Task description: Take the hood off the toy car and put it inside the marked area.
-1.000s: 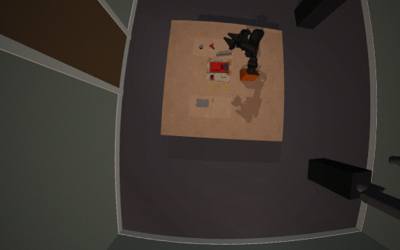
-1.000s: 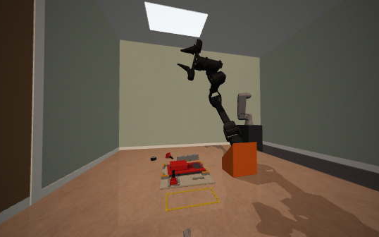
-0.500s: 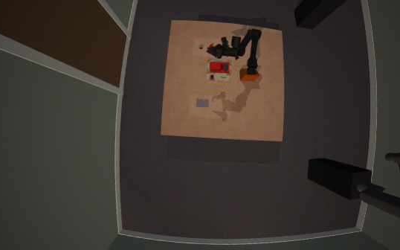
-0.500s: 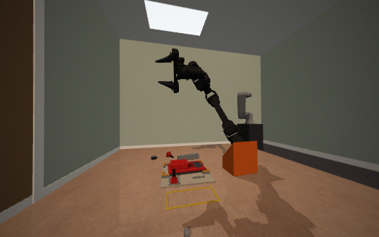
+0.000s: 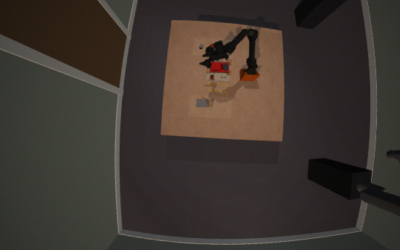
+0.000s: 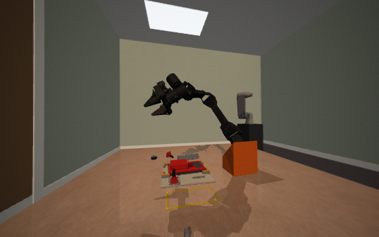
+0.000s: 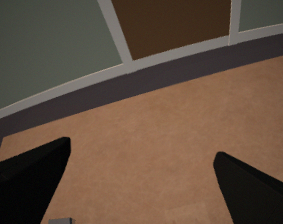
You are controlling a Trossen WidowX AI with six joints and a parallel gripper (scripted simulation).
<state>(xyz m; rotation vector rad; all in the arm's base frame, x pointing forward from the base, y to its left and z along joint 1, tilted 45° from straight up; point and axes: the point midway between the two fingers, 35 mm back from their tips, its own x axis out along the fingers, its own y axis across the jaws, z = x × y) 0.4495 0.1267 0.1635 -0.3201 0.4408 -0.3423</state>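
Right now my gripper tip is 160 mm past the hood, 80 mm to the left of it and 290 mm above it. Round my gripper tip: black wheel 10 mm behind, 320 mm to the right, 320 mm below.
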